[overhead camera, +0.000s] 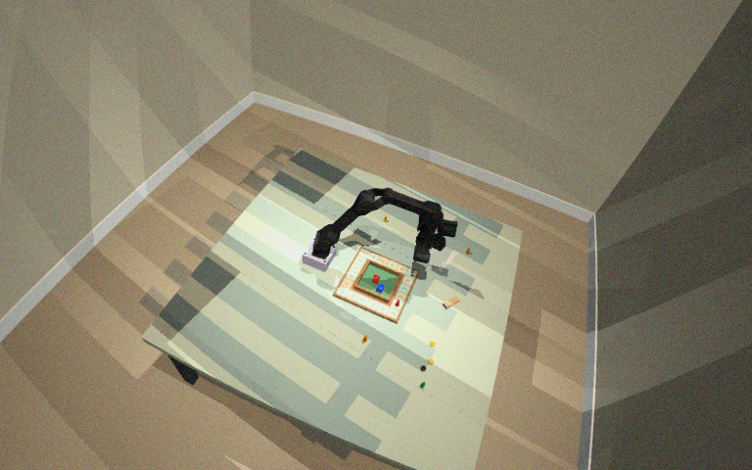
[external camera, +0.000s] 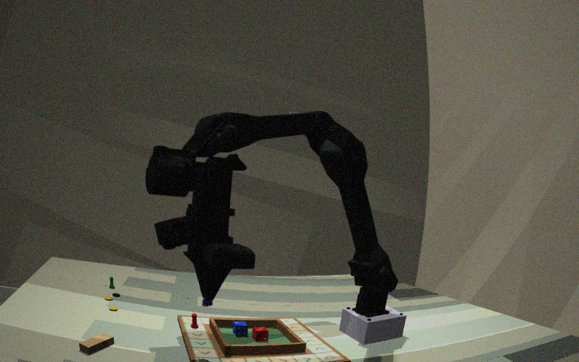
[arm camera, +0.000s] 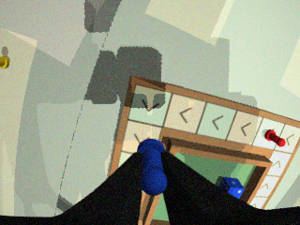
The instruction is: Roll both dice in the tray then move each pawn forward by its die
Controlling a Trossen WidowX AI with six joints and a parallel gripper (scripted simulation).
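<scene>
Now: gripper tip 13 cm past the green tray, 13 cm above it and 10 cm to the left of it. Round my gripper tip: pale card (15 cm to the left, 14 cm below, 11 cm ahead); blue pawn (1 cm above); red pawn (18 cm to the right, 11 cm below, 2 cm behind).
</scene>
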